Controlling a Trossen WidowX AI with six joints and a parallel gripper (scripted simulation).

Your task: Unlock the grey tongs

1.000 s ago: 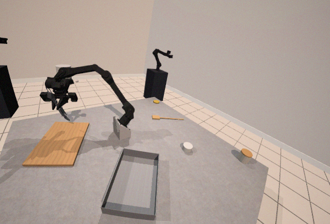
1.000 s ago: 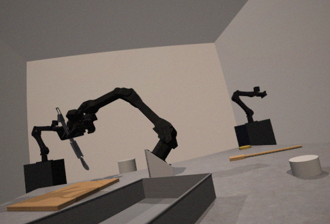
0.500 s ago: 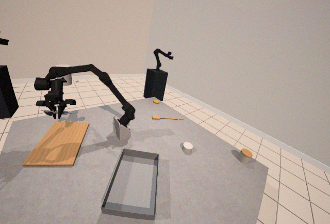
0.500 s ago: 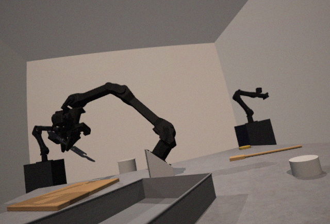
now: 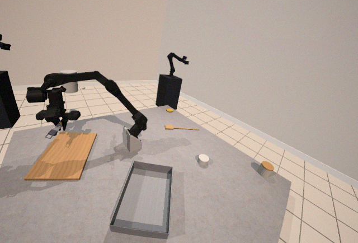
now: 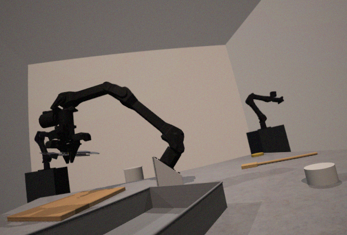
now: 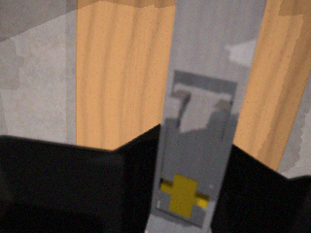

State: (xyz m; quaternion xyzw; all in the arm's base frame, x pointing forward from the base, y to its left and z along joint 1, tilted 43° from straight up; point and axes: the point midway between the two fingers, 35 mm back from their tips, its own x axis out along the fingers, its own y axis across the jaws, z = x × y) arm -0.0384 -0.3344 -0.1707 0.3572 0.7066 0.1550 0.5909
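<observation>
My gripper tip is 150 mm above the wooden board. Also, from my gripper tip: roasting tin (410 mm ahead, 300 mm to the left, 130 mm below); then yellow lock tab (10 mm behind, 40 mm above); then white puck (360 mm ahead, 700 mm to the left, 140 mm below).
</observation>
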